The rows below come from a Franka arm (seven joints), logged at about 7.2 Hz.
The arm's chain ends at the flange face. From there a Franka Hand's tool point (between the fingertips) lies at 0.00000 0.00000 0.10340 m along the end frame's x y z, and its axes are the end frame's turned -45 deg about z.
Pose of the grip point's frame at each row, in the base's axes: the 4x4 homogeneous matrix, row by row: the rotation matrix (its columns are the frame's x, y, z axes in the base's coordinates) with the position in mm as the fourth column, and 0 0 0 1 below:
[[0.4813, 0.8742, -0.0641, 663.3], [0.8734, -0.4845, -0.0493, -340.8], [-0.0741, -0.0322, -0.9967, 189.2], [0, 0, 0, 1]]
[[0.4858, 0.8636, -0.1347, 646.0], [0.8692, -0.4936, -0.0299, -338.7], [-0.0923, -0.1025, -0.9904, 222.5], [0, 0, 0, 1]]
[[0.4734, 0.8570, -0.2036, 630.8], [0.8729, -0.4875, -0.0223, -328.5], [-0.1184, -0.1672, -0.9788, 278.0], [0, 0, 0, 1]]
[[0.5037, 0.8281, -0.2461, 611.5], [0.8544, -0.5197, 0.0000, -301.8], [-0.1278, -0.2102, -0.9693, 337.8], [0, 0, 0, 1]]
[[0.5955, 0.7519, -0.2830, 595.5], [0.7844, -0.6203, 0.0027, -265.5], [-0.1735, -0.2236, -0.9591, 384.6], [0, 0, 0, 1]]
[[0.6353, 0.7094, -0.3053, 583.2], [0.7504, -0.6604, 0.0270, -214.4], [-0.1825, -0.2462, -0.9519, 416.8], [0, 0, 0, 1]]
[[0.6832, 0.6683, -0.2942, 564.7], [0.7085, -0.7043, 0.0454, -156.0], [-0.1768, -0.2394, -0.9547, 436.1], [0, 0, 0, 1]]
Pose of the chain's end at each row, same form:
[[0.9585, 0.2778, -0.0641, 669.9], [0.2750, -0.9602, -0.0493, -335.7], [-0.0752, 0.0296, -0.9967, 292.3], [0, 0, 0, 1]]
[[0.9542, 0.2671, -0.1347, 659.9], [0.2656, -0.9636, -0.0299, -335.6], [-0.1377, -0.0072, -0.9904, 324.9], [0, 0, 0, 1]]
[[0.9407, 0.2712, -0.2036, 651.9], [0.2725, -0.9619, -0.0223, -326.2], [-0.2019, -0.0345, -0.9788, 379.2], [0, 0, 0, 1]]
[[0.9417, 0.2294, -0.2461, 636.9], [0.2367, -0.9716, 0.0000, -301.8], [-0.2390, -0.0583, -0.9693, 438.0], [0, 0, 0, 1]]
[[0.9528, 0.1106, -0.2830, 624.8], [0.1160, -0.9933, 0.0027, -265.8], [-0.2808, -0.0354, -0.9591, 483.8], [0, 0, 0, 1]]
[[0.9508, 0.0524, -0.3053, 614.8], [0.0636, -0.9976, 0.0270, -217.2], [-0.3031, -0.0450, -0.9519, 515.2], [0, 0, 0, 1]]
[[0.9557, -0.0105, -0.2942, 595.1], [0.0030, -0.9990, 0.0454, -160.7], [-0.2943, -0.0443, -0.9547, 534.8], [0, 0, 0, 1]]

